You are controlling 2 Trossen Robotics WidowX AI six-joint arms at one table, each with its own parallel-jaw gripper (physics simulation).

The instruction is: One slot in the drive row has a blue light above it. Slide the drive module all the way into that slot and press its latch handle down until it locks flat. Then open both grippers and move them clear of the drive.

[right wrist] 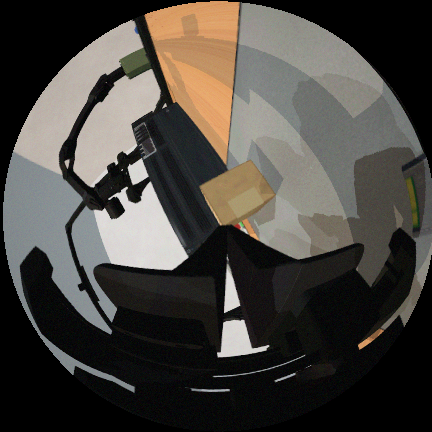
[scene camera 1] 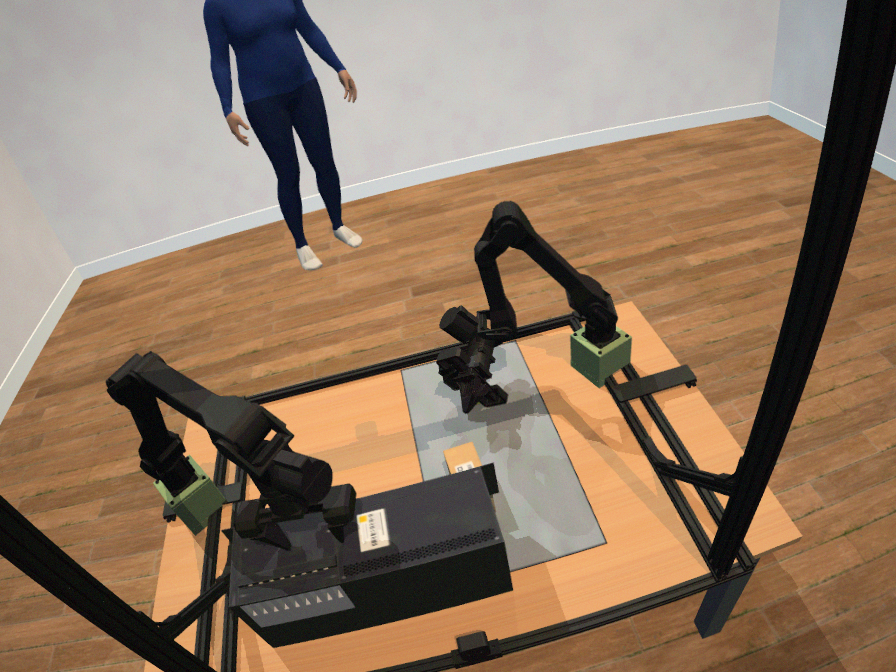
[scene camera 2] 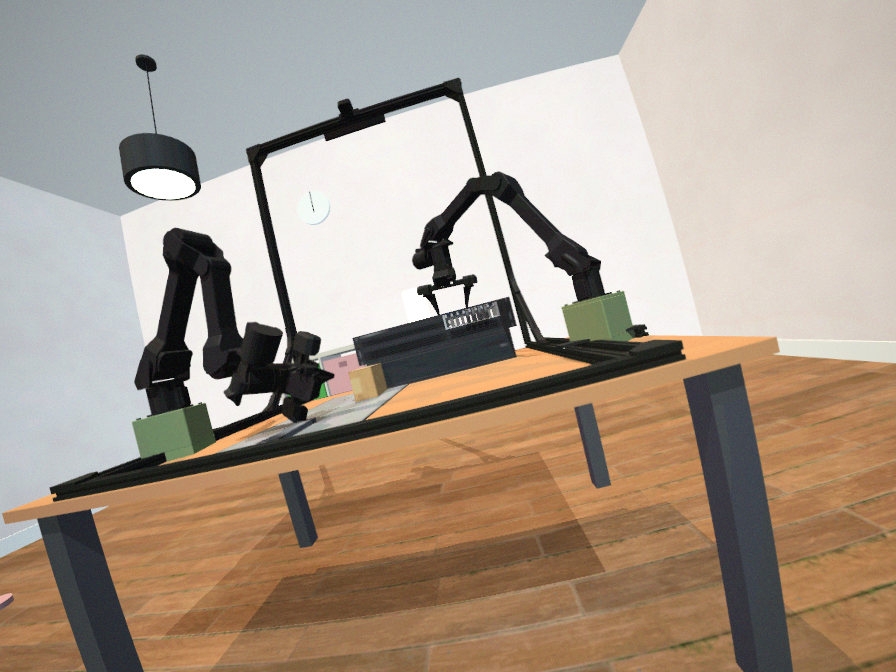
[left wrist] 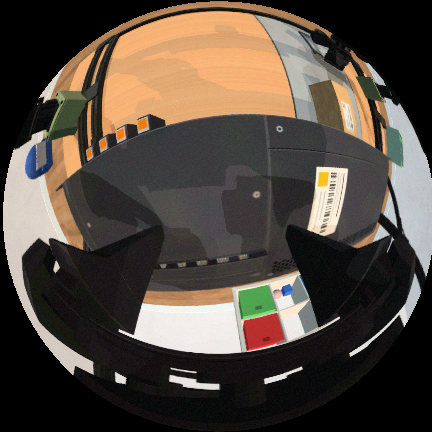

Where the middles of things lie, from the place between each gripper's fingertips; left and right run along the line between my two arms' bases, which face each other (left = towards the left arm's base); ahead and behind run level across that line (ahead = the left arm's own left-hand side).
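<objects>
Cardboard box [scene camera 2: 368,382] is 40 mm below my right hand, 50 mm to the left of it and 130 mm behind it. Grey mat [scene camera 1: 543,512] is 80 mm below my right hand, 30 mm behind it and 30 mm to the right of it. Going by their middles, the grey mat is the nearest to my right hand of the things named here.
My left hand is 12 cm short of the cardboard box, 28 cm to the left of it and 14 cm above it. The grey mat is 22 cm ahead of my left hand, 35 cm to the right of it and 18 cm below it.
</objects>
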